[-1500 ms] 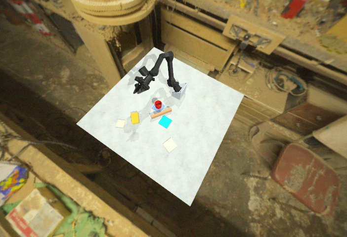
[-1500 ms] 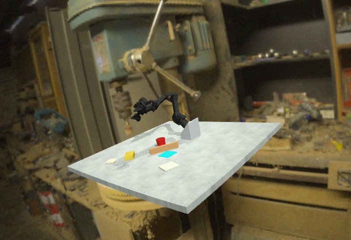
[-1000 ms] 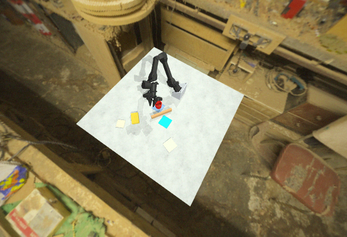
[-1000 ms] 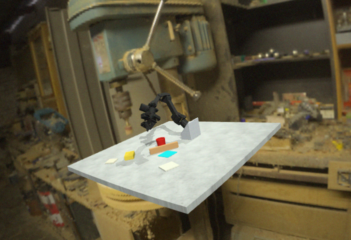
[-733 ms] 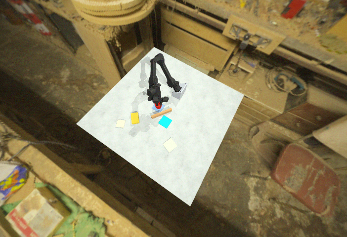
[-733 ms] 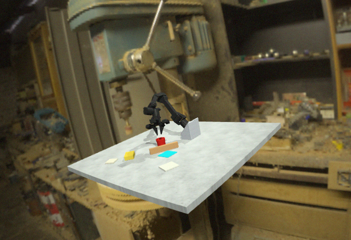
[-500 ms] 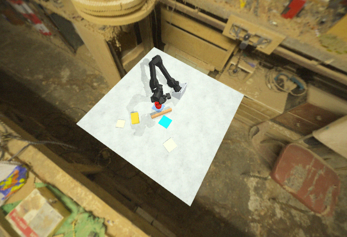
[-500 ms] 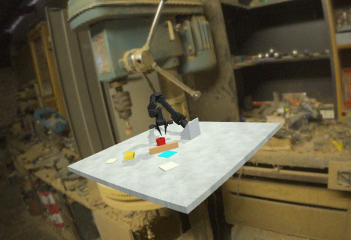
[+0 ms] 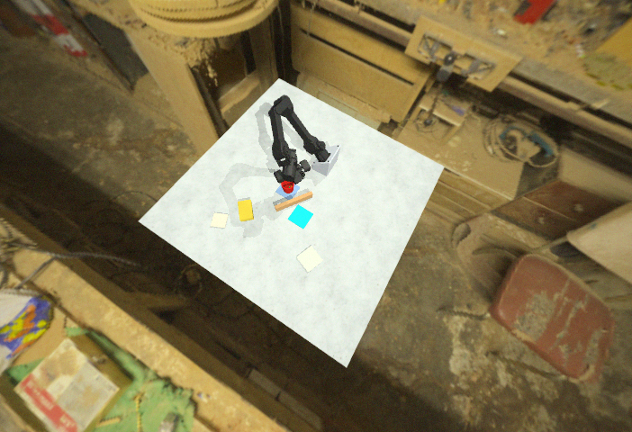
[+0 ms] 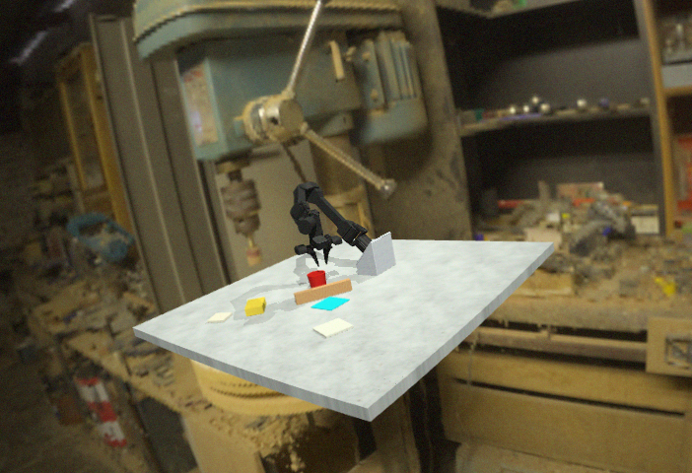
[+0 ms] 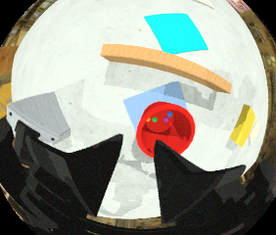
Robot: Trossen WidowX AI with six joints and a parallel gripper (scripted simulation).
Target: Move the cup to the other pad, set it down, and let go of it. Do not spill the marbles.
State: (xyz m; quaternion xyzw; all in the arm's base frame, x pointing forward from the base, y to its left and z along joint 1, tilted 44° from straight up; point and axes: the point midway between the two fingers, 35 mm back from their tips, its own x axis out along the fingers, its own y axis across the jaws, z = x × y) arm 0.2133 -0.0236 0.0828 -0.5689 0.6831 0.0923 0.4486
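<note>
Now: gripper tip 6 cm above the red cup, 3 cm short of it and 2 cm to the left of it. From my gripper tip the other things lie so: wooden bar (9 cm below, 8 cm ahead, 6 cm to the left); yellow block (27 cm ahead, 13 cm to the right, 8 cm below); cyan pad (14 cm to the left, 13 cm ahead, 11 cm below).
</note>
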